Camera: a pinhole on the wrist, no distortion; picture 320 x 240 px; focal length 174.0 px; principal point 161.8 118.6 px. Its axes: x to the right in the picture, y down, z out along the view. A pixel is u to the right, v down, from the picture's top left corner.
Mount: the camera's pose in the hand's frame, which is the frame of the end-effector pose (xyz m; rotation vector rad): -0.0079 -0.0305 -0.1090 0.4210 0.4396 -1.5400
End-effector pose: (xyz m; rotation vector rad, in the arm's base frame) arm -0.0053 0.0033 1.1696 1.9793 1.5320 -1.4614
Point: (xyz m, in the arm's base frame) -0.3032 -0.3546 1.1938
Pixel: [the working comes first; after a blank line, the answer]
In the camera's frame: -0.1971 -0.2141 0.4721

89.1 39.7
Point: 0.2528 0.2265 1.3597
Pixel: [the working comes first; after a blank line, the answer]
In the camera's frame: 0.0735 -0.0236 -0.2795

behind the camera
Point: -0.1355 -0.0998 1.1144
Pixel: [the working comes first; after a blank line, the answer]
In the camera's frame: -0.1322 -0.0056 0.2447

67.8 114.6
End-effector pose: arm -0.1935 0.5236 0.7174 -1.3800 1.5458 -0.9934
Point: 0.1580 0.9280 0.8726
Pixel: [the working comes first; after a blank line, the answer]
In the camera's frame: -0.0137 -0.4318 0.4158

outside the picture
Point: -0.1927 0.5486 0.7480
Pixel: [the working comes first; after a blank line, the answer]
In the camera's frame: -0.0541 -0.0206 0.0815

46.2 74.5
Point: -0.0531 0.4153 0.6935
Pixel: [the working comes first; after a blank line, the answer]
In the camera's frame: -0.1282 0.1047 0.2194

60.2 201.6
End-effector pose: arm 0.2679 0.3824 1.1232 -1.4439 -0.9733 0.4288
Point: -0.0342 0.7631 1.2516
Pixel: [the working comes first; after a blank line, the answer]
In the camera's frame: -0.1842 0.1581 0.5455

103.1 169.0
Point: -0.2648 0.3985 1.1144
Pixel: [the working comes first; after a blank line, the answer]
In the camera's frame: -0.1692 -0.2930 0.5099

104.1 18.6
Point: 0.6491 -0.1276 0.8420
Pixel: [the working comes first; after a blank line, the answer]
In the camera's frame: -0.0465 -0.2445 -0.5712

behind the camera
